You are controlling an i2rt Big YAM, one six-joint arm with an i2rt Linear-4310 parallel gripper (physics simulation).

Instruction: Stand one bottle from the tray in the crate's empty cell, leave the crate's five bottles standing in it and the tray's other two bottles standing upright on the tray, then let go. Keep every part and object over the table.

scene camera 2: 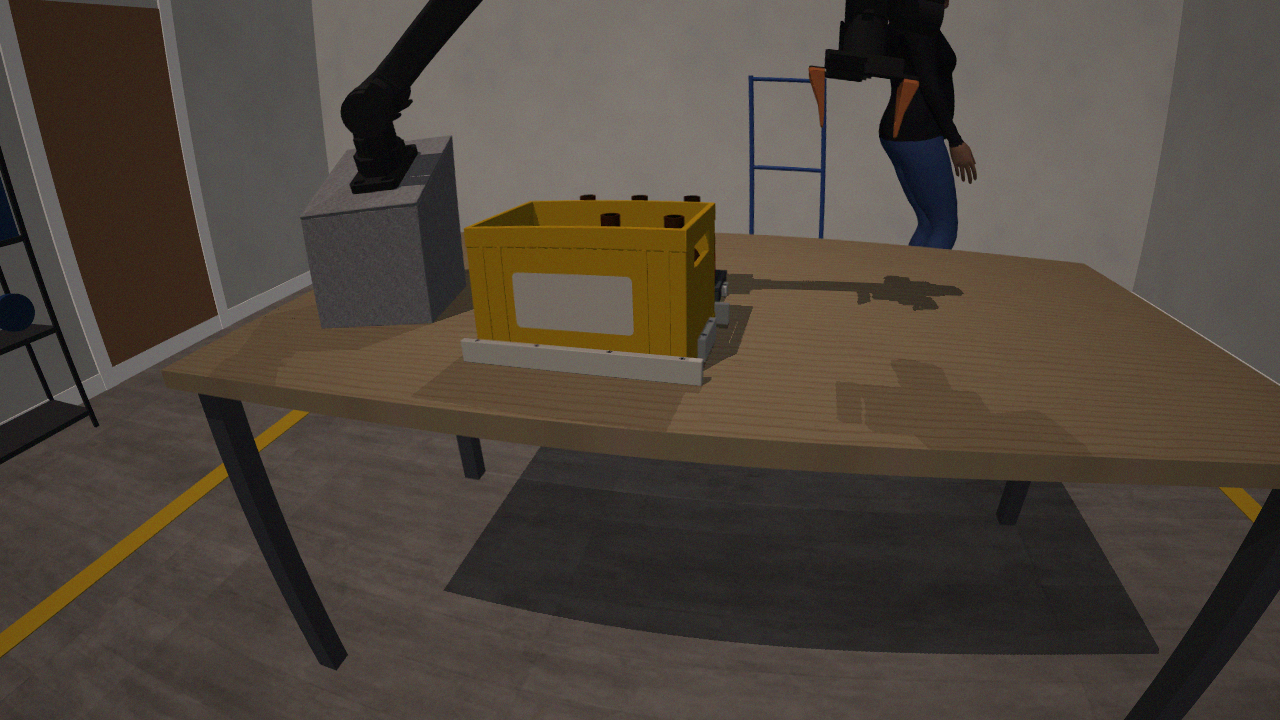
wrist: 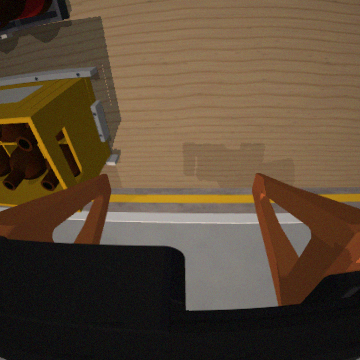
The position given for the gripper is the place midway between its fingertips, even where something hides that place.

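Observation:
The gripper [scene camera 2: 858,132] is visible in the scene, and the wrist view has the gripper [wrist: 181,181] as well.

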